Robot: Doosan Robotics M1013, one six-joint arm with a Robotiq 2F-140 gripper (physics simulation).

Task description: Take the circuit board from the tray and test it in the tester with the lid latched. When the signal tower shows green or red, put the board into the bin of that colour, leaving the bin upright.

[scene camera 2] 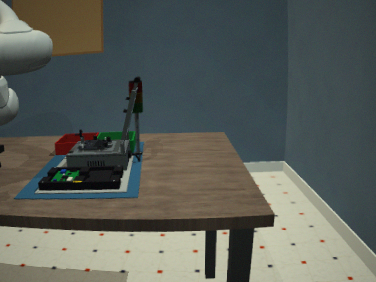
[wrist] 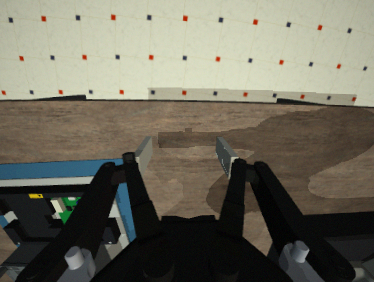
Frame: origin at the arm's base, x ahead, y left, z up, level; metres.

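Seen in the pictures: gripper, between the fingertips: (wrist: 184, 145).
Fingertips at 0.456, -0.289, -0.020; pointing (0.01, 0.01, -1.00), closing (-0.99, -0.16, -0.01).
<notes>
Offsets run from my fingertips to a thing's top centre, as dx, dy, dz. "spot": to the spot under its first point. Level surfaces: height alone.
The green circuit board {+0.170, +0.178, +0.009} (scene camera 2: 65, 175) (wrist: 64, 216) lies in one end of the black tray {spot: +0.294, +0.140, -0.001} (scene camera 2: 100, 185) (wrist: 35, 212); in the wrist view a finger linkage partly covers it. Behind the tray is the grey tester {spot: +0.165, +0.261, +0.026} (scene camera 2: 75, 159), its lid (scene camera 2: 128, 120) standing raised. The signal tower {spot: +0.304, +0.481, +0.065} (scene camera 2: 139, 131) stands behind it; its red, amber and green segments look dark. The red bin {+0.042, +0.529, +0.028} (scene camera 2: 64, 146) and green bin {+0.188, +0.563, +0.028} (scene camera 2: 117, 135) stand upright at the back. My gripper (wrist: 184, 145) is open and empty above bare table, to the right of the tray in the wrist view.
A blue mat {dz -0.017} (scene camera 2: 131, 189) (wrist: 60, 168) lies under the tray and tester on the wooden table {dz -0.019} (scene camera 2: 200, 190) (wrist: 100, 122). The table's edge crosses the upper wrist view. A dark base (wrist: 345, 227) is at its lower right. A wall rises behind the table.
</notes>
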